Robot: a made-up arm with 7 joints. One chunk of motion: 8 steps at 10 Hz.
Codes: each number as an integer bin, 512 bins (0 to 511) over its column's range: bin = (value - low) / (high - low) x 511, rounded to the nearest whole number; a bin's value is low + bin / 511 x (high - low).
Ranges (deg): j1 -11..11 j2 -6..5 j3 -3..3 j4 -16..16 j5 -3..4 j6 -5..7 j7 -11..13
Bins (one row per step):
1: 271 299 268 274 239 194 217
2: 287 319 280 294 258 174 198
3: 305 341 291 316 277 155 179
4: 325 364 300 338 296 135 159
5: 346 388 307 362 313 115 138
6: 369 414 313 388 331 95 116
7: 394 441 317 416 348 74 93
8: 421 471 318 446 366 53 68
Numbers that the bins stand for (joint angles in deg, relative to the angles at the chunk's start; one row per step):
1: 0.67 0.44 0.15 1.16 0.27 -0.44 -0.81
2: 1.36 0.87 0.29 2.41 0.53 -0.91 -1.70
3: 2.13 1.34 0.42 3.79 0.79 -1.36 -2.59
4: 2.99 1.84 0.52 5.17 1.05 -1.83 -3.53
5: 3.90 2.35 0.60 6.67 1.29 -2.30 -4.52
6: 4.89 2.91 0.68 8.30 1.53 -2.77 -5.55
7: 5.96 3.49 0.72 10.05 1.77 -3.26 -6.63
8: 7.13 4.14 0.73 11.93 2.01 -3.76 -7.81

